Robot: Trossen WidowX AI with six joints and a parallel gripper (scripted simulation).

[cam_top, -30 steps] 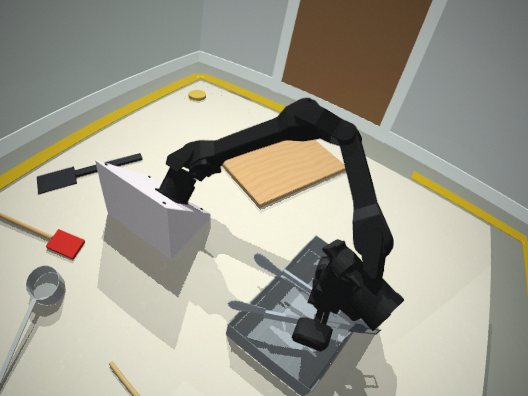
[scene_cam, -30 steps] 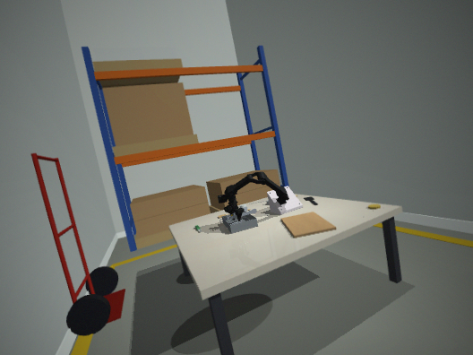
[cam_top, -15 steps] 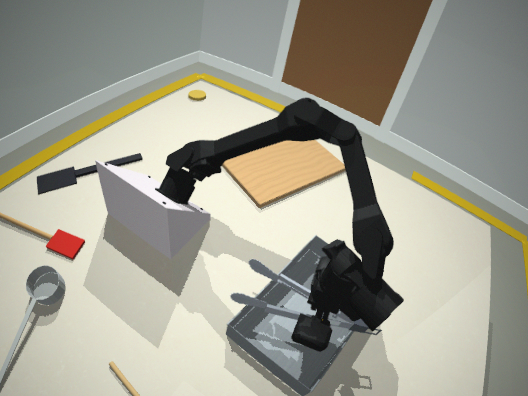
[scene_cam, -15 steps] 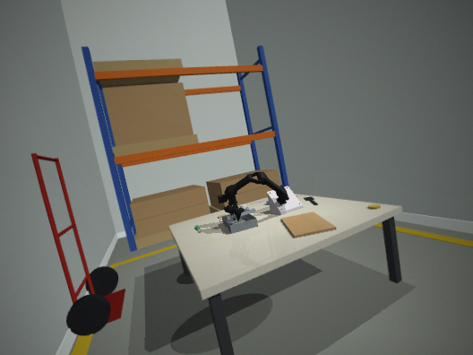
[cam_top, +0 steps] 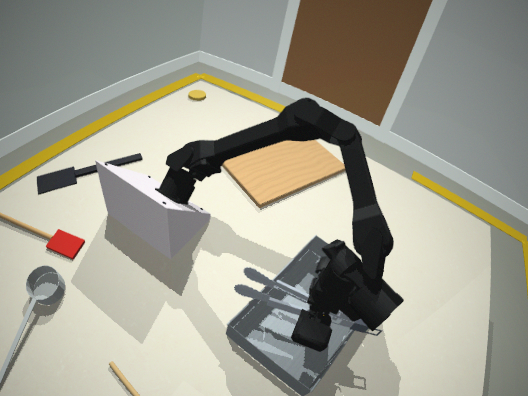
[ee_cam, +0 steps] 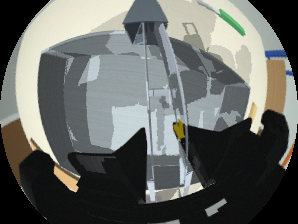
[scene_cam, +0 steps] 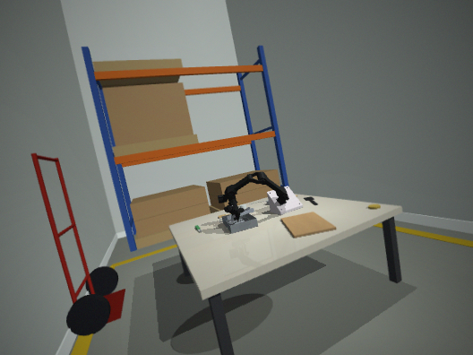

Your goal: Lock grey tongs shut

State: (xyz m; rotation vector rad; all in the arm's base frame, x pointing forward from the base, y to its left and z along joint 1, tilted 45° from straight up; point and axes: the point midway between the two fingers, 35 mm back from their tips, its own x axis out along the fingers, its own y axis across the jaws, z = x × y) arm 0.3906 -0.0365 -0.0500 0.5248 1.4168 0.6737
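Now: gripper tip 20 mm to the right of the roasting tin and 10 mm past it. The rest, counted from my gripper tip: red spatula: 620 mm behind, 180 mm to the right, 20 mm below; black spatula: 710 mm behind, 40 mm to the left, 30 mm below; wooden board: 450 mm to the left, 270 mm behind, 20 mm below.
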